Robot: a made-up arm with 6 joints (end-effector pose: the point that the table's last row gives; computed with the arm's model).
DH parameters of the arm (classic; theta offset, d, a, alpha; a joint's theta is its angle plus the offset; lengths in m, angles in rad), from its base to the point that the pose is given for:
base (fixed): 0 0.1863 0 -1.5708
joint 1: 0 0.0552 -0.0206 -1.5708
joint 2: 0 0.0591 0.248 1.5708
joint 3: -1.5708 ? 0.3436 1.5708
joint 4: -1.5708 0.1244 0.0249 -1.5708
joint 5: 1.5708 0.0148 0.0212 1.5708
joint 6: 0 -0.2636 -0.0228 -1.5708
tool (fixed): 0 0.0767 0 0
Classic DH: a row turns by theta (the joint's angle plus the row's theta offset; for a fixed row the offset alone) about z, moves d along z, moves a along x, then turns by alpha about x.
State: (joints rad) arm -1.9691 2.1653 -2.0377 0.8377 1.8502 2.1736
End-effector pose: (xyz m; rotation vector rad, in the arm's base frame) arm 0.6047 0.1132 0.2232 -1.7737 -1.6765 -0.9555
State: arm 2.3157 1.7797 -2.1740 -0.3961 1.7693 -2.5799
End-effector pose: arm -0.3394 -0.1499 0.6491 2.2287 -0.5704 -0.1410
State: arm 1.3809 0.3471 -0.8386 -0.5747 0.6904 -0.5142
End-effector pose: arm 0.0422 0.2194 0.5045 0.2903 0.8611 0.4721
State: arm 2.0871 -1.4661 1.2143 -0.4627 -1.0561 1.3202
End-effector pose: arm 0.0261 0.7307 0.1969 0.2226 1.4395 1.0641
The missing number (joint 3, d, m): -0.0623
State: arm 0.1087 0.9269 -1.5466 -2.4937 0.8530 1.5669
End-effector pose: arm -0.2824 0.1092 -0.1938 -1.7792 1.8058 -0.6735
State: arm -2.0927 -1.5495 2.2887 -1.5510 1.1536 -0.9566
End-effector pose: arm 0.0448 0.8919 0.3670 -0.2893 0.4392 0.3309
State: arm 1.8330 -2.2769 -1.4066 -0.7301 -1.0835 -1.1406
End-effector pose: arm 0.1131 0.0099 0.0182 -1.9609 -1.2927 -0.9639
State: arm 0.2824 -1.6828 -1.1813 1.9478 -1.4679 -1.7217
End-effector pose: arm 0.0587 -0.0329 0.4185 1.0655 0.1336 -0.2069
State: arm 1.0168 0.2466 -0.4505 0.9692 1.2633 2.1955
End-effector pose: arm -0.1052 0.0266 0.4269 0.7511 -0.6700 0.9884
